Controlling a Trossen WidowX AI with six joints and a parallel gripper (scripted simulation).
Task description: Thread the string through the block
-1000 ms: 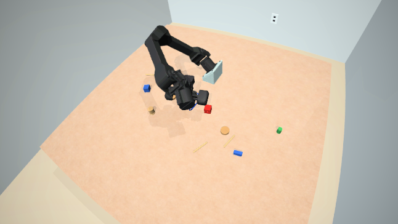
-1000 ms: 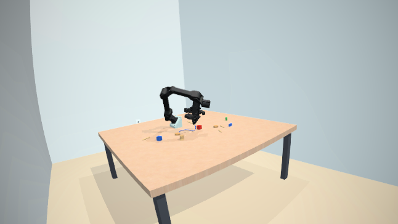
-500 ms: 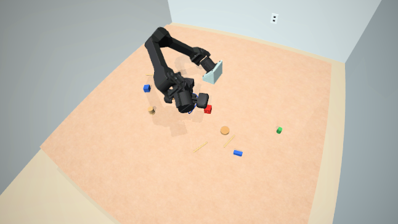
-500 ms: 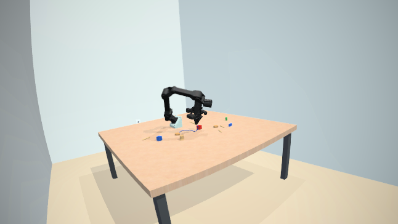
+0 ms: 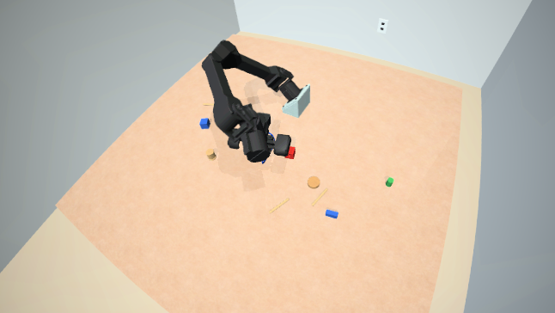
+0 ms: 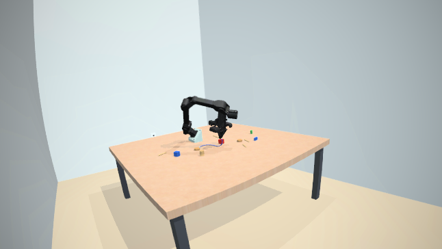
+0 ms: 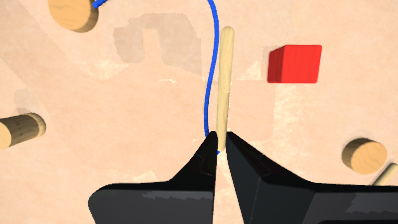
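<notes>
Right now the red block is 6 cm to the left of my gripper tip, 6 cm behind it and 5 cm below it. From my gripper tip the other things lie so: wooden spool (20 cm to the right, 4 cm below, 4 cm ahead); then blue cube (32 cm to the right, 8 cm behind, 4 cm below); then thin wooden stick (1 cm behind).
</notes>
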